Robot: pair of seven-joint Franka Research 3 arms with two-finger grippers.
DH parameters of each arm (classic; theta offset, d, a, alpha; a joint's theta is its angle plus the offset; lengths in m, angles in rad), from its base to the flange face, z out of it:
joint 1: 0 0.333 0 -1.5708
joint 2: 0 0 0 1.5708
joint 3: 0 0.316 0.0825 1.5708
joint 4: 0 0 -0.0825 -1.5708
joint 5: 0 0.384 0 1.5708
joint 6: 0 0 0.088 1.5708
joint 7: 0 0.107 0 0
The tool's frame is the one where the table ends.
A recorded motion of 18 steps. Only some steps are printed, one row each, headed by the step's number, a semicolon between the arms.
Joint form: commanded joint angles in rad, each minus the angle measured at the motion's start. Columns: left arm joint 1, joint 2, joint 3, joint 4, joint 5, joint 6, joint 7; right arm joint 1, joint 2, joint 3, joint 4, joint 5, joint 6, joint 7.
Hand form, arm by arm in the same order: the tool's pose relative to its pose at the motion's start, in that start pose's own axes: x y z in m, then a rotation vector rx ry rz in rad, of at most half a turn. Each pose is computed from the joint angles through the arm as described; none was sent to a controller.
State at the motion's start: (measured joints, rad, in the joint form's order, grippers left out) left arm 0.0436 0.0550 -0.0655 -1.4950 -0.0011 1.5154 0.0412; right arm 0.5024 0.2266 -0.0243 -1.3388 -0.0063 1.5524 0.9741
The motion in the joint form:
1: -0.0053 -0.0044 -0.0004 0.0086 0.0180 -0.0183 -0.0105; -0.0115 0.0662 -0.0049 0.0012 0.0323 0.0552 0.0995
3: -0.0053 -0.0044 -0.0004 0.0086 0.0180 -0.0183 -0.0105; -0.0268 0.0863 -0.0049 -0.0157 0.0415 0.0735 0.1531
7: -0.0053 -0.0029 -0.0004 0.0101 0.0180 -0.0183 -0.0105; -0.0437 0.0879 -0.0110 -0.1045 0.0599 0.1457 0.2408
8: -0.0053 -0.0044 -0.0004 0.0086 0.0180 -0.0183 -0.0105; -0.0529 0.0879 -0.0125 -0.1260 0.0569 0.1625 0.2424
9: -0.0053 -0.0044 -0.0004 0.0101 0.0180 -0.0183 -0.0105; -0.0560 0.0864 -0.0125 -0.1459 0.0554 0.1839 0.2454
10: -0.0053 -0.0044 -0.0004 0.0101 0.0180 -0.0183 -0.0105; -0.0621 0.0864 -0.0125 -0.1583 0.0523 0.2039 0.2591
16: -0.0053 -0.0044 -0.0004 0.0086 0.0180 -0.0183 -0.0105; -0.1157 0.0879 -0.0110 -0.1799 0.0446 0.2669 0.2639
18: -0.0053 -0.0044 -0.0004 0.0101 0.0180 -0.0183 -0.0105; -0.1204 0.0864 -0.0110 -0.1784 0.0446 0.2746 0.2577
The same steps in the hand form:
1: -0.0033 0.0014 -0.0048 0.0182 -0.0059 -0.0061; 0.0177 -0.0156 0.0363 0.0071 -0.0303 0.1163
3: -0.0033 0.0014 -0.0048 0.0182 -0.0059 -0.0061; 0.0282 -0.0153 0.0558 -0.0052 -0.0477 0.1863
7: -0.0028 0.0014 -0.0047 0.0181 -0.0059 -0.0061; 0.0393 -0.0089 0.0930 -0.0152 -0.0708 0.3022
8: -0.0033 0.0014 -0.0048 0.0182 -0.0059 -0.0061; 0.0449 -0.0043 0.1020 -0.0207 -0.0702 0.3150
9: -0.0033 0.0014 -0.0055 0.0183 -0.0044 -0.0061; 0.0467 -0.0029 0.1087 -0.0189 -0.0674 0.3218
10: -0.0033 0.0014 -0.0055 0.0183 -0.0044 -0.0061; 0.0506 -0.0009 0.1130 -0.0141 -0.0610 0.3418
16: -0.0033 0.0014 -0.0048 0.0182 -0.0059 -0.0061; 0.0805 0.0179 0.1194 0.0179 -0.0355 0.3988
18: -0.0033 0.0014 -0.0055 0.0183 -0.0044 -0.0061; 0.0834 0.0194 0.1171 0.0274 -0.0301 0.3975

